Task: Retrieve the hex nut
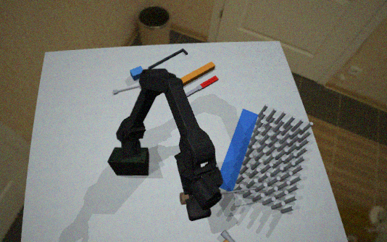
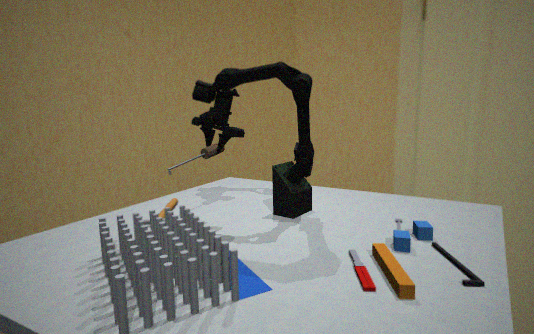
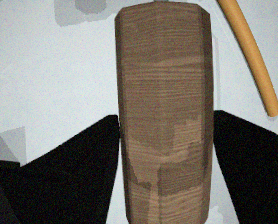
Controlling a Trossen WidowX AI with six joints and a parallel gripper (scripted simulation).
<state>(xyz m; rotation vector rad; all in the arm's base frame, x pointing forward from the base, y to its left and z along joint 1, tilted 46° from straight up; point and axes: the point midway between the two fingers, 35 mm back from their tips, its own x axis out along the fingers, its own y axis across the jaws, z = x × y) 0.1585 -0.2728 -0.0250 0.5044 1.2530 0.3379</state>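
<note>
Right now my gripper tip is 270 mm short of the blue taped strip, 220 mm to the right of it and 250 mm above it. Round my gripper tip: red-handled tool (160 mm ahead, 550 mm to the left, 240 mm below); then grey wrench (170 mm behind, 600 mm to the left, 250 mm below); then orange bar (160 mm ahead, 620 mm to the left, 230 mm below).
</note>
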